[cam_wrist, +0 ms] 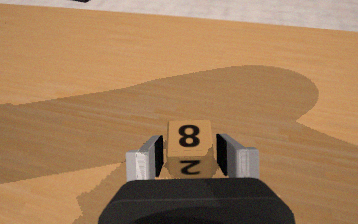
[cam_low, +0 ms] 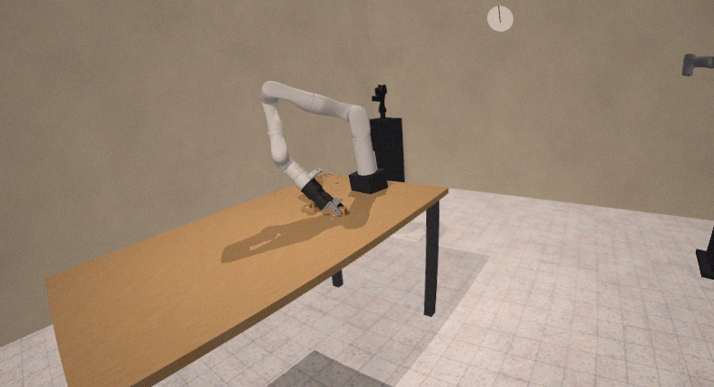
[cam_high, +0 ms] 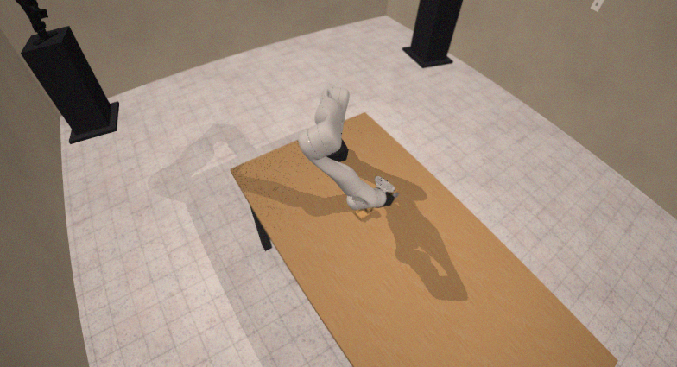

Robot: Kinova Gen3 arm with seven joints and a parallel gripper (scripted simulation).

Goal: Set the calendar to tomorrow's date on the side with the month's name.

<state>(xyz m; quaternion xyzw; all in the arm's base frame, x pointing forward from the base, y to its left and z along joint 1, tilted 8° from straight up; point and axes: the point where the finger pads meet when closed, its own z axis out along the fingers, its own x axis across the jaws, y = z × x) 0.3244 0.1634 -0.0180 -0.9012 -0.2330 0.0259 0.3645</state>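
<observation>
The wooden date cube is 10 mm to the left of my hand and 10 mm below it. From my hand the other things lie so: wooden tray: 40 mm ahead, 150 mm to the right, 20 mm below.
</observation>
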